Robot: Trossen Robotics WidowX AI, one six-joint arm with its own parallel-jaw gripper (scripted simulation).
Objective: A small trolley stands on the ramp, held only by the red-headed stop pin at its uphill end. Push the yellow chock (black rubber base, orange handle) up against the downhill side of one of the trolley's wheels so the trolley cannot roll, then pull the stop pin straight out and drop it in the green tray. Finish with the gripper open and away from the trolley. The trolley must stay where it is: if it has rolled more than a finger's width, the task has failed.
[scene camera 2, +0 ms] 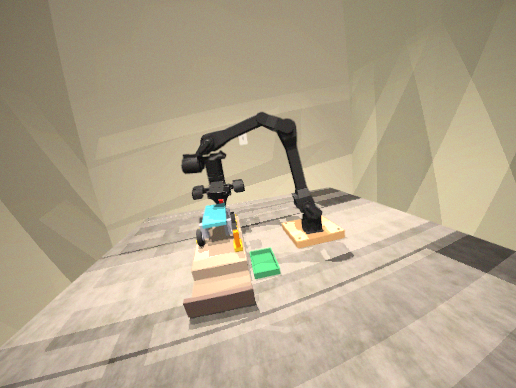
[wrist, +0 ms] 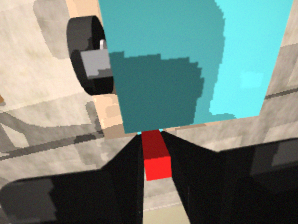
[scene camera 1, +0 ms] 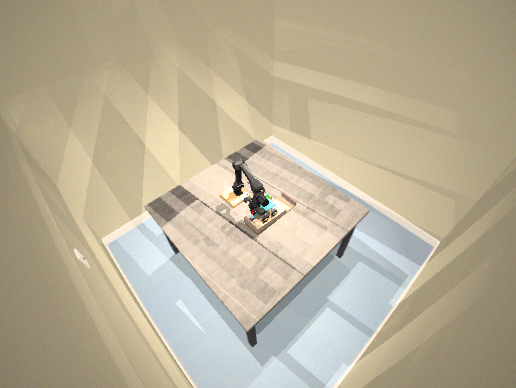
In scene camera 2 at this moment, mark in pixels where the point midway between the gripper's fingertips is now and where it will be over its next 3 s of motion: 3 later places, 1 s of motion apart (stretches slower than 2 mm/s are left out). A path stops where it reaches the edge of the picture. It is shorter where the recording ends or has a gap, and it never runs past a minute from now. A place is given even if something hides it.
My gripper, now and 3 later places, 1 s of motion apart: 222, 208; 221, 202; 221, 196; 241, 194
